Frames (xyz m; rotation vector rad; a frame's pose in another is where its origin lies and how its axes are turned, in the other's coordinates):
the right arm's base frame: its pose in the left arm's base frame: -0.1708 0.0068 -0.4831 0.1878 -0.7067 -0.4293
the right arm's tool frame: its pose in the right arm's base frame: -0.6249 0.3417 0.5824 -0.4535 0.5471 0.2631
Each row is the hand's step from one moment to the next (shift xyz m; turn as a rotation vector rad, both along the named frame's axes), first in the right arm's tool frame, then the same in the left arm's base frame.
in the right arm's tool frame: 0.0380 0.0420 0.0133 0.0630 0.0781 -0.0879
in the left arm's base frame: 0.0469 0.0333 0.0087 0.0858 0.0393 -0.0943
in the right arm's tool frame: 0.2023 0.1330 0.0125 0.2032 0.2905 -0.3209
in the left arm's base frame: 0.2290 0.0791 0.0076 0.2887 0.1549 -0.3483
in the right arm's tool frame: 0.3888 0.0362 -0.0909 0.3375 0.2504 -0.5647
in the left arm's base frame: 0.3890 -0.0804 -0.0540 0.4207 0.0311 -0.5635
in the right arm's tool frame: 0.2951 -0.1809 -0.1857 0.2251 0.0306 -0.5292
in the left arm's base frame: 0.2471 -0.2834 -0.1136 0.2531 -0.1415 -0.4976
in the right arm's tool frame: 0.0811 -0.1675 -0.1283 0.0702 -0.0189 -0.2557
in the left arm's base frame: 0.0413 -0.2061 -0.0832 0.0764 -0.0908 -0.2379
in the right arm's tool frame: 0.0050 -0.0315 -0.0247 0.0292 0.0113 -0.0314
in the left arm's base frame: -0.0021 -0.0364 -0.0173 0.0328 -0.0033 -0.0297
